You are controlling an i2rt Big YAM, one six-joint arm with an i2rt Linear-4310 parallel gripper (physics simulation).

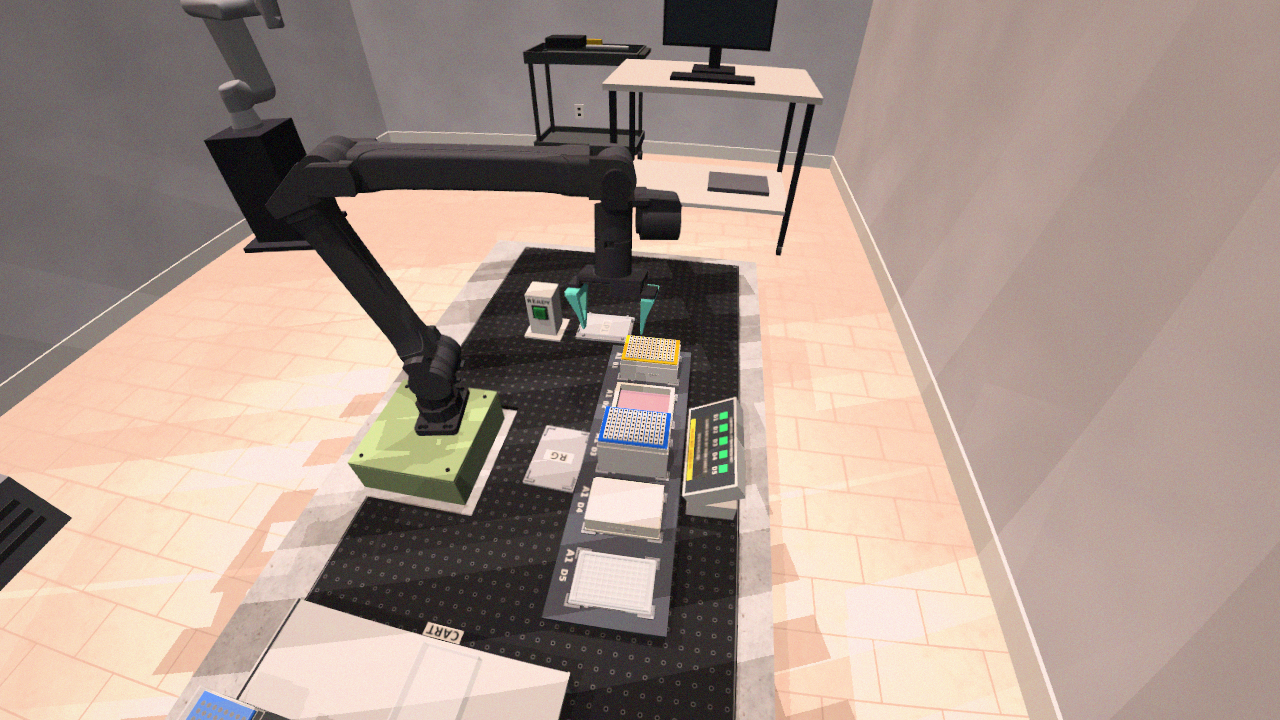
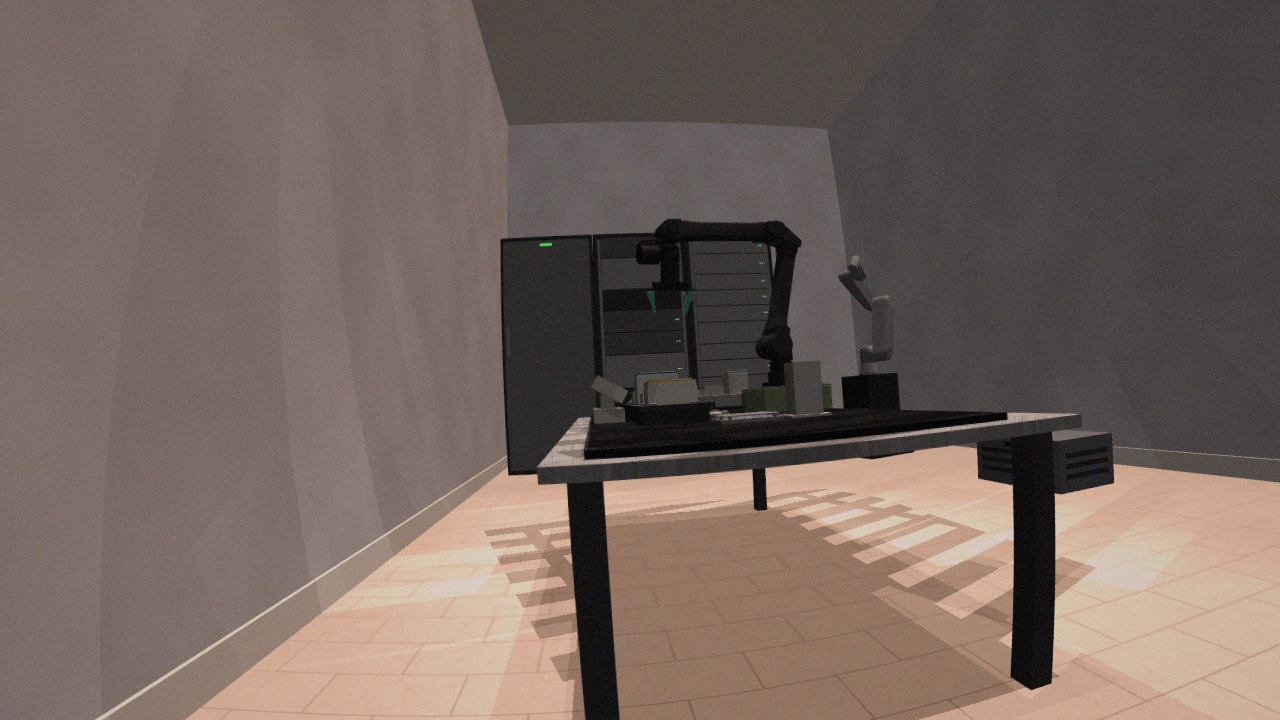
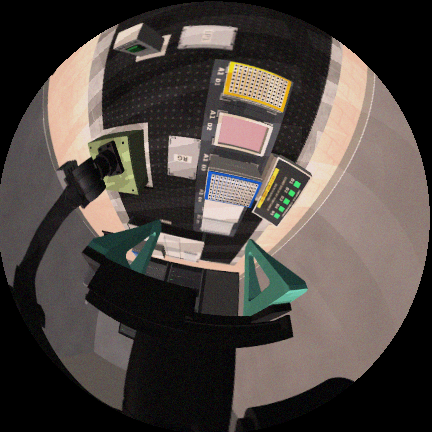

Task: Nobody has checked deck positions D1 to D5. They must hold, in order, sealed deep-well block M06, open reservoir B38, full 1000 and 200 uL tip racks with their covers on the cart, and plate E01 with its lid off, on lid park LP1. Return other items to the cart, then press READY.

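Frame: origin at the arm's base, x ahead, y left, z up, level; metres.
Seen in the pictures: gripper, fingertip midpoint: [image 1: 612, 330] [image 2: 670, 315] [image 3: 203, 234]; arm's base at its link origin: [image 1: 444, 412] [image 2: 782, 386] [image 3: 111, 158].
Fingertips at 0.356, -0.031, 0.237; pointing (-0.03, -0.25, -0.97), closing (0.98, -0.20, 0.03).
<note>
Offsets run from my fingertips to a thing's top centre, as dx, dy, dz. "pt": to the spot under its first point.
My open, empty gripper [image 1: 613, 329] [image 2: 671, 312] [image 3: 204, 231] points down, high above the deck's D1 end. At D1 stands a rack with a yellow top {+0.079, +0.179, -0.200} [image 1: 650, 349] [image 3: 258, 85]. At D2 is an open reservoir {+0.057, +0.056, -0.233} [image 1: 644, 400] [image 3: 243, 133] with pink contents. At D3 stands a tall rack with a blue top {+0.036, -0.066, -0.167} [image 1: 635, 427] [image 3: 232, 189]. At D4 is a plain white-topped block {+0.015, -0.188, -0.223} [image 1: 624, 503] [image 3: 222, 212]. At D5 is a low white well plate {-0.006, -0.310, -0.251} [image 1: 613, 580] [image 3: 218, 226]. Lid park LP1 {pt +0.003, +0.377, -0.295} [image 1: 617, 325] [image 3: 208, 37] lies beyond D1. Item codes are unreadable.
The READY box {pt -0.185, +0.350, -0.220} [image 1: 542, 310] [image 3: 135, 48] with its green button stands beside LP1. The status panel {pt +0.178, -0.101, -0.193} [image 1: 714, 447] [image 3: 282, 191] shows green D1 to D5 lights. The RG pad {-0.120, -0.035, -0.298} [image 1: 544, 465] [image 3: 183, 170] lies beside D3. The cart {pt -0.404, -0.426, -0.253} [image 1: 340, 658] is beyond D5, with a blue-topped item {pt -0.486, -0.509, -0.159} [image 1: 219, 707].
</note>
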